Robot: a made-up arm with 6 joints. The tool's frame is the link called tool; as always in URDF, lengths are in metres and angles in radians.
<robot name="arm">
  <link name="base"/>
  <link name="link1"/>
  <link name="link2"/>
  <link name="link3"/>
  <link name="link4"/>
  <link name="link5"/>
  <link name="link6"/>
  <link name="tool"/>
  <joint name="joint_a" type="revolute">
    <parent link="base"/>
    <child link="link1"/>
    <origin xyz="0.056 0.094 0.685" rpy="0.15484 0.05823 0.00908"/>
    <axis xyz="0 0 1"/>
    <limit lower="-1.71" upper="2.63" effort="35" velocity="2.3"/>
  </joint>
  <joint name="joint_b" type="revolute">
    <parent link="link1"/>
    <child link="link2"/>
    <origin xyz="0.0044 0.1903 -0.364" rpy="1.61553 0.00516 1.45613"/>
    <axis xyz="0 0 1"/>
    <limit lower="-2.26" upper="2.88" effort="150" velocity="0.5"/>
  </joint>
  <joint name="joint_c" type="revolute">
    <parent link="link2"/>
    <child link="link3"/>
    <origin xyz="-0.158 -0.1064 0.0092" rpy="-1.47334 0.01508 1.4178"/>
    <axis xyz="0 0 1"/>
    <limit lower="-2.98" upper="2.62" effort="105" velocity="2.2"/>
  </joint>
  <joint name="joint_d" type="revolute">
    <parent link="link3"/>
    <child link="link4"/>
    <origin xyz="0.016 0.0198 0.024" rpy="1.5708 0 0.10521"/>
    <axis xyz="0 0 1"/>
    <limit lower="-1.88" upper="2.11" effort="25" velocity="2.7"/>
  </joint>
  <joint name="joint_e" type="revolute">
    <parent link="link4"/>
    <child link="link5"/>
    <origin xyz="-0.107 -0.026 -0.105" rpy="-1.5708 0 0"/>
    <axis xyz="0 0 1"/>
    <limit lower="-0.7" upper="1.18" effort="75" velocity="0.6"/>
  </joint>
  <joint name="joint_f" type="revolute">
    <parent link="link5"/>
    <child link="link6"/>
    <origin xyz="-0.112 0.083 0.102" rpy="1.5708 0 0"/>
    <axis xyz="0 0 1"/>
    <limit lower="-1.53" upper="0.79" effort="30" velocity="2.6"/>
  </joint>
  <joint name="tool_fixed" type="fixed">
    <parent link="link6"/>
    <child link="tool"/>
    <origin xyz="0.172 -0.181 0.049" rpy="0 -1.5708 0"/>
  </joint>
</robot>
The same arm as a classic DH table. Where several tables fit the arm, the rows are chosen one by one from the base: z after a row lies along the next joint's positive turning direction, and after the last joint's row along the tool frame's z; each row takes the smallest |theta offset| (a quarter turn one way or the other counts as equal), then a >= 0, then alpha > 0; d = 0 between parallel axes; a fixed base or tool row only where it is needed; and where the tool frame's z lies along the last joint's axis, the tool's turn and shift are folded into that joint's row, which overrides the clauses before.
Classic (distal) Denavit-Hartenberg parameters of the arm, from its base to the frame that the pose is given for. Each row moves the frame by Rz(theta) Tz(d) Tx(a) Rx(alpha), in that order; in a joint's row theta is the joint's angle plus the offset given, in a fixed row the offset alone. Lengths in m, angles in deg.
base (fixed): d 1.0909, theta_offset 20.97, a 0.0859, alpha 9.47
joint_a: d -0.7763, theta_offset 62.71, a 0.1895, alpha 92.56
joint_b: d -0.0219, theta_offset 80.85, a -0.1294, alpha -84.42
joint_c: d 0.1644, theta_offset 6.90, a 0.0180, alpha 90.00
joint_d: d -0.1230, theta_offset 0.00, a -0.1070, alpha -90.00
joint_e: d 0.0760, theta_offset 0.00, a -0.1120, alpha 90.00
joint_f: d -0.0340, theta_offset -90.00, a 0.1810, alpha 90.00
tool (fixed): d -0.1720, theta_offset 90.00, a 0.0000, alpha 0.00
Joint limits (deg, base to tool): -97.98..150.69 -129.49..165.01 -170.74..150.11 -107.72..120.89 -40.11..67.61 -87.66..45.26

